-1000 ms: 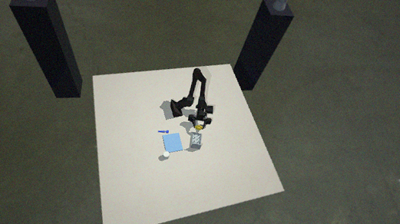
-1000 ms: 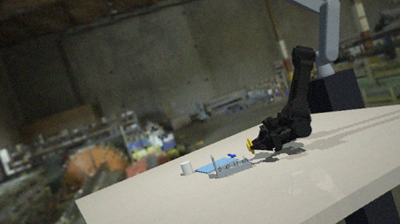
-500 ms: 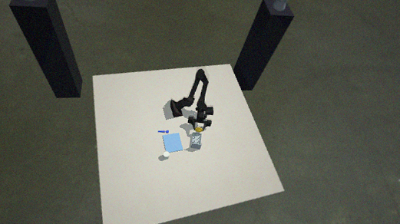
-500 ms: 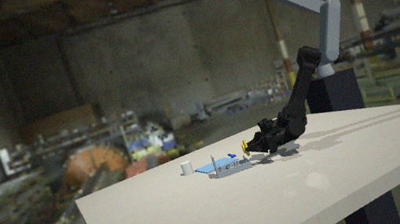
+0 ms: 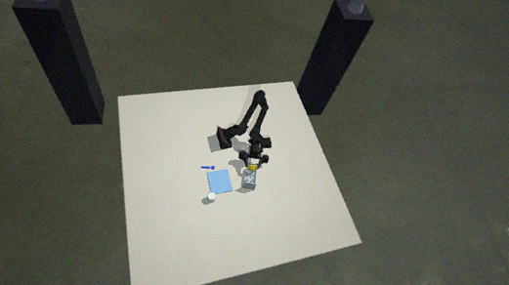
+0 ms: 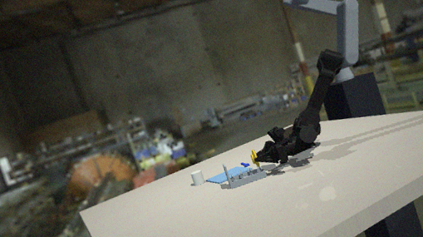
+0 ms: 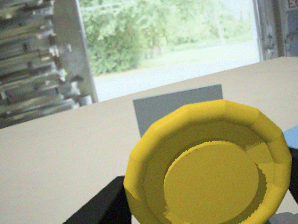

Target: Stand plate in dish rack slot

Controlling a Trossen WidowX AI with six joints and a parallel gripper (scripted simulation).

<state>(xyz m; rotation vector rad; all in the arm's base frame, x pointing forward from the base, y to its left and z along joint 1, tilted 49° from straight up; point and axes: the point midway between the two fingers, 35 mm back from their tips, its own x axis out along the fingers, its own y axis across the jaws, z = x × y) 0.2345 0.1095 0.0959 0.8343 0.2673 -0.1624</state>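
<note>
My gripper tip is now 40 mm short of the grey dish rack, 40 mm above it and 10 mm to the left of it. The rest, counted from my gripper tip: light blue mat (200 mm to the right, 60 mm below, 40 mm ahead); then small blue utensil (260 mm to the right, 60 mm below, 60 mm behind); then yellow plate (10 mm behind).
</note>
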